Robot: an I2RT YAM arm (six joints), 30 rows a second.
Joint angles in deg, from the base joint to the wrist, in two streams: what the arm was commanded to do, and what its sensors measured. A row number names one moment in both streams.
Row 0, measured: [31.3, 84.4, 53.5, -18.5, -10.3, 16.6]
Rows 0 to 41, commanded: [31.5, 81.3, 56.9, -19.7, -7.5, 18.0]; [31.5, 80.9, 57.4, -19.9, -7.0, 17.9]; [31.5, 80.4, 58.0, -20.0, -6.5, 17.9]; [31.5, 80.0, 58.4, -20.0, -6.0, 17.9]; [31.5, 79.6, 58.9, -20.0, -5.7, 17.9]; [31.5, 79.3, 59.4, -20.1, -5.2, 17.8]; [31.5, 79.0, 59.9, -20.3, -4.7, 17.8]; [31.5, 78.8, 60.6, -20.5, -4.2, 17.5]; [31.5, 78.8, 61.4, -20.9, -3.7, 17.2]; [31.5, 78.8, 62.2, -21.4, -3.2, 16.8]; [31.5, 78.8, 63.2, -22.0, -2.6, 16.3]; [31.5, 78.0, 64.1, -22.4, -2.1, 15.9]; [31.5, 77.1, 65.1, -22.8, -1.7, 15.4]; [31.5, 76.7, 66.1, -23.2, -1.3, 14.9]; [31.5, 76.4, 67.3, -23.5, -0.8, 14.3]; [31.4, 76.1, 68.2, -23.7, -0.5, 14.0]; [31.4, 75.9, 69.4, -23.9, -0.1, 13.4]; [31.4, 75.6, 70.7, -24.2, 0.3, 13.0]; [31.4, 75.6, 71.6, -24.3, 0.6, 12.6]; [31.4, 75.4, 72.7, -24.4, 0.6, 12.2]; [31.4, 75.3, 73.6, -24.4, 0.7, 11.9]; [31.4, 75.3, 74.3, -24.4, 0.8, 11.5]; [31.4, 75.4, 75.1, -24.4, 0.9, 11.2]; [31.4, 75.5, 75.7, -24.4, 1.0, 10.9]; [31.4, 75.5, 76.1, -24.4, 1.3, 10.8]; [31.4, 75.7, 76.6, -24.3, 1.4, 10.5]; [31.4, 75.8, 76.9, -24.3, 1.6, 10.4]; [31.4, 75.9, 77.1, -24.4, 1.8, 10.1]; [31.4, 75.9, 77.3, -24.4, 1.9, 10.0]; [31.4, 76.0, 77.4, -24.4, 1.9, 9.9]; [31.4, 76.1, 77.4, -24.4, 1.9, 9.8]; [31.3, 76.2, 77.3, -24.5, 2.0, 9.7]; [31.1, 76.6, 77.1, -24.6, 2.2, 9.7]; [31.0, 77.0, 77.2, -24.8, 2.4, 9.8]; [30.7, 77.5, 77.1, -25.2, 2.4, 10.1]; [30.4, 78.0, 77.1, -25.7, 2.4, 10.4]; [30.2, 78.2, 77.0, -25.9, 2.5, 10.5]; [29.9, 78.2, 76.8, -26.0, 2.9, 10.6]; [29.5, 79.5, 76.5, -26.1, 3.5, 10.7]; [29.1, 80.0, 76.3, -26.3, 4.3, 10.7]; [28.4, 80.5, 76.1, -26.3, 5.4, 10.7]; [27.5, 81.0, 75.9, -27.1, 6.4, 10.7]
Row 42, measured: [29.3, 79.5, 76.1, -24.7, 3.0, 10.4]
